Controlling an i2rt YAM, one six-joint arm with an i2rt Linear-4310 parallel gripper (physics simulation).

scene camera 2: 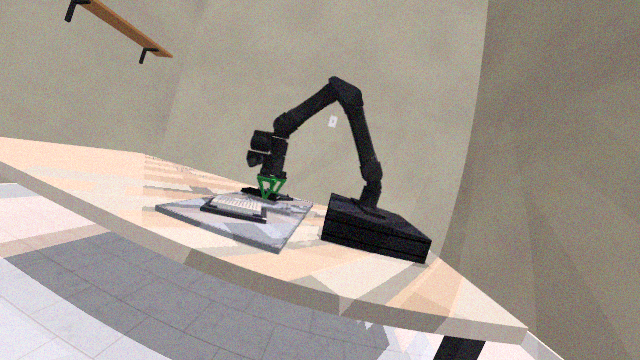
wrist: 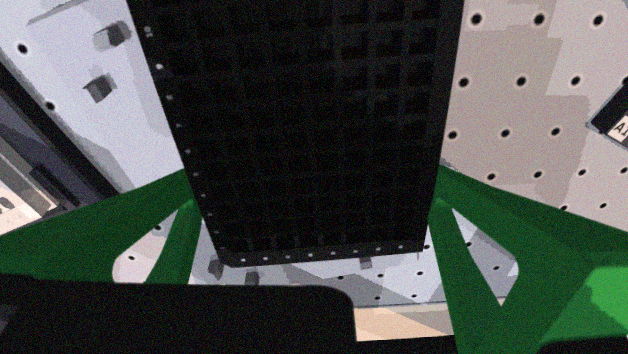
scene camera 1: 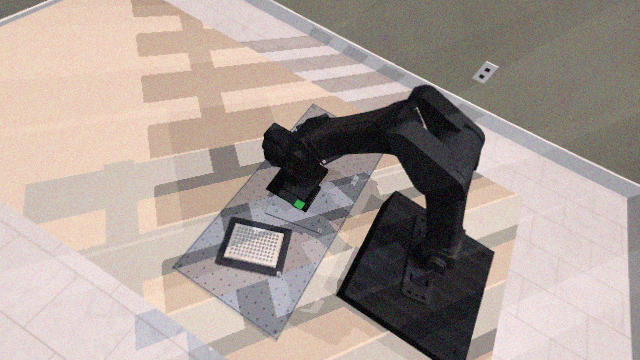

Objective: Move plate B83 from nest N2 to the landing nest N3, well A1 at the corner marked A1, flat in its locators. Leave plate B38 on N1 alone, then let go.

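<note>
My gripper (scene camera 1: 295,191) (scene camera 2: 271,187) (wrist: 314,177) has green fingers and is shut on the long sides of the black well plate B83 (scene camera 1: 279,184) (scene camera 2: 282,196) (wrist: 307,132). It holds the plate level and low over the light grey landing nest N3 (scene camera 1: 330,201) (wrist: 126,119). Small locator blocks (wrist: 99,87) stand to the plate's left, and more show under its near edge. I cannot tell whether the plate touches the nest. The white plate B38 (scene camera 1: 253,244) (scene camera 2: 236,203) sits in its dark nest N1 (scene camera 1: 223,253) at the near end of the board.
The nests sit on a grey perforated breadboard (scene camera 1: 250,295) (scene camera 2: 268,232) (wrist: 505,105). A dark nest corner with an A1 label (wrist: 619,127) shows at the right of the wrist view. The arm's black base (scene camera 1: 416,291) (scene camera 2: 376,228) stands right of the board.
</note>
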